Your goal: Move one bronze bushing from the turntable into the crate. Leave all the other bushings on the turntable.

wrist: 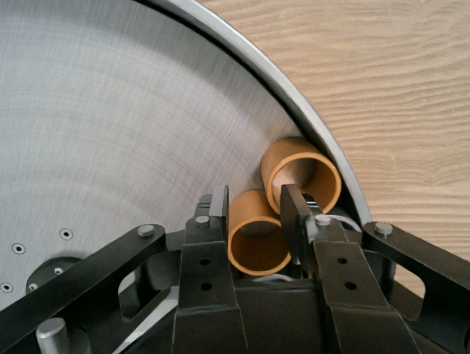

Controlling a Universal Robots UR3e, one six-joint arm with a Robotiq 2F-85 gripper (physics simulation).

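My gripper (254, 201) is open, with nothing clamped between its fingers. A bronze bushing (257, 205) stands upright on the turntable (140, 110), seen in the gap between the two fingers. A larger-looking bronze bushing (276, 156) stands upright close beside it, to the upper right, near the turntable's raised rim; the right fingertip overlaps its lower part in the view. How far the fingertips are above or beside the bushings is hard to tell. The crate does not show in the wrist view.
Grey ring edges (345, 220) show partly behind the right finger, and another grey edge (274, 277) shows below the nearer bushing. A dark round hub (59, 264) with screws is at the lower left. A wooden table top (400, 100) lies outside the rim.
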